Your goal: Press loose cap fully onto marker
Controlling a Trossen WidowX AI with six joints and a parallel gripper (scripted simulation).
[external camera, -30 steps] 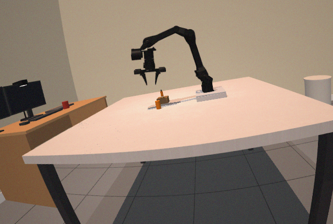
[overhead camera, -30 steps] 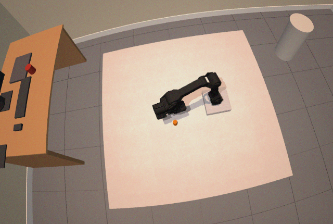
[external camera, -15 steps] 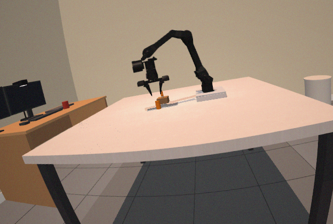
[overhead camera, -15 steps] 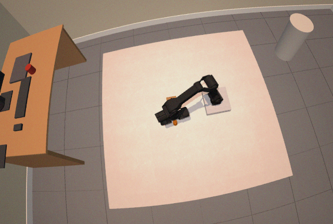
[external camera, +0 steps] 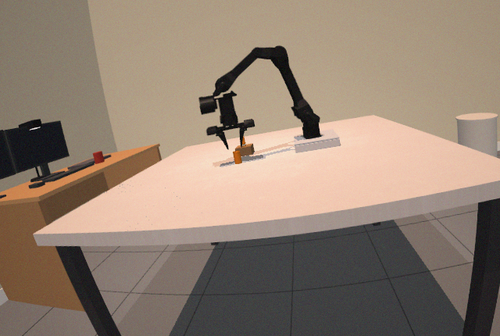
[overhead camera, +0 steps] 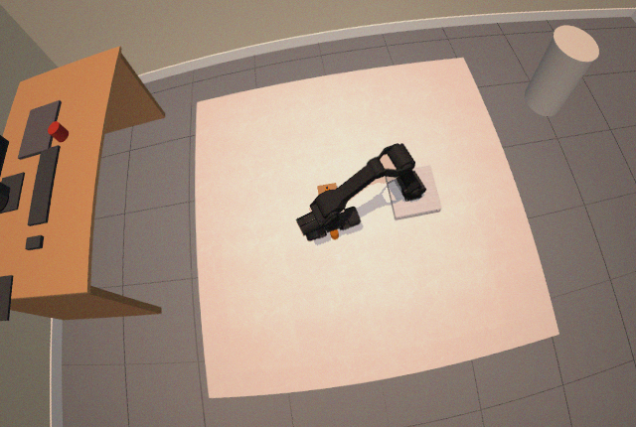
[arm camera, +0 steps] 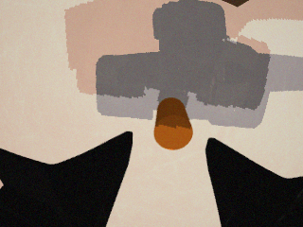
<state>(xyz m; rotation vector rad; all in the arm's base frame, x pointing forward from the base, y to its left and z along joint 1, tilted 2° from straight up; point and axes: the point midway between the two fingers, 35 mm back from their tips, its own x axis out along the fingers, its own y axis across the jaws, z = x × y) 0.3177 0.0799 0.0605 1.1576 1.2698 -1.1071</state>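
Right now my gripper tip is 40 mm above the orange cap. Round my gripper tip: orange marker (160 mm to the right, 20 mm behind, 10 mm above); then holder block (160 mm to the right, 40 mm below, 20 mm behind).
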